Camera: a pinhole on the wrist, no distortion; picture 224 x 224 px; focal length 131.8 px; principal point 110.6 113.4 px. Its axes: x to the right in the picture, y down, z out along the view. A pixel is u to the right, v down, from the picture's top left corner.
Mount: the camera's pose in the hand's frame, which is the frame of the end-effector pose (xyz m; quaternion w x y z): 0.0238 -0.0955 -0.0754 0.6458 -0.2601 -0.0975 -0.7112
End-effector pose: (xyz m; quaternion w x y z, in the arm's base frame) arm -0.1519 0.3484 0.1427 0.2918 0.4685 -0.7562 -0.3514
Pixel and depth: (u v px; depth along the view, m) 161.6 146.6 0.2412
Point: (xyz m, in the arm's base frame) -0.2959 0.2414 0.0062
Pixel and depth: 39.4 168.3 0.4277
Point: -0.5194 0.1908 0.3245
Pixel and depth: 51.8 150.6 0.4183
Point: -0.4980 0.2433 0.2749
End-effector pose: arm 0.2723 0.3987 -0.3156 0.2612 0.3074 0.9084 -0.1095
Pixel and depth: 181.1 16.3 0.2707
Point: 0.4138 0.1996 -0.4769
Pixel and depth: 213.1 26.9 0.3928
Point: 0.4695 0.0564 -0.6202
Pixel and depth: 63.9 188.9 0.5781
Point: 0.2304 0.7992 -0.8011
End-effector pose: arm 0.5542 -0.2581 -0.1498 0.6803 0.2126 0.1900 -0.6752
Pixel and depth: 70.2 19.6 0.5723
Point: 0.9271 -0.2890 0.3228
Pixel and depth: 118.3 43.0 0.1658
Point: 0.5392 -0.2873 -0.0653
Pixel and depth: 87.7 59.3 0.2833
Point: 0.6480 -0.3318 -0.0003
